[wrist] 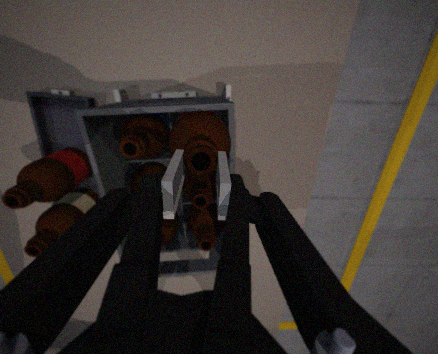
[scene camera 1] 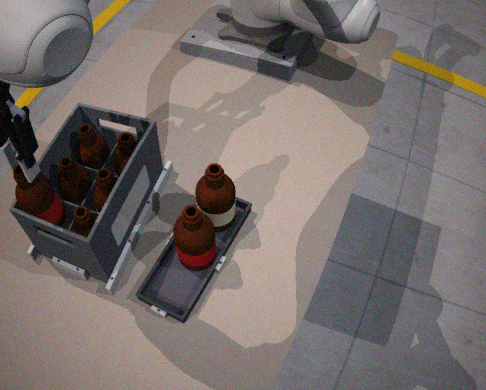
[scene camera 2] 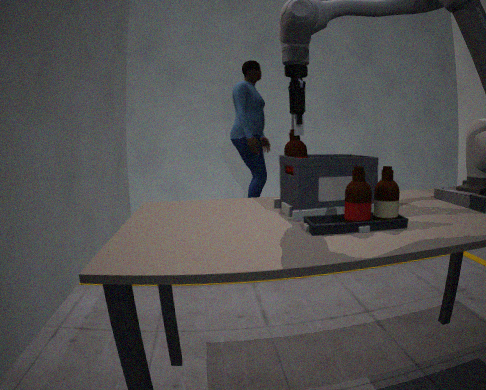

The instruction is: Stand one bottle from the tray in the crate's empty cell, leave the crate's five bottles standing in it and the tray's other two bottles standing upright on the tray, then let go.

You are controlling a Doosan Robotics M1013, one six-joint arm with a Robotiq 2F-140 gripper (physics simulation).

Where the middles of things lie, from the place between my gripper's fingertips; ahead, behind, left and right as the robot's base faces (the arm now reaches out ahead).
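There is the light crate rail point(scene camera 1: 123, 260), 140 mm to the left of my hand, 100 mm behind it and 220 mm below it. The cream-labelled bottle point(scene camera 1: 215, 192) is 190 mm behind my hand, 160 mm below it and 270 mm to the left of it. As for the brown red-labelled bottle point(scene camera 1: 39, 198), my hand is 10 mm short of it and 60 mm above it.
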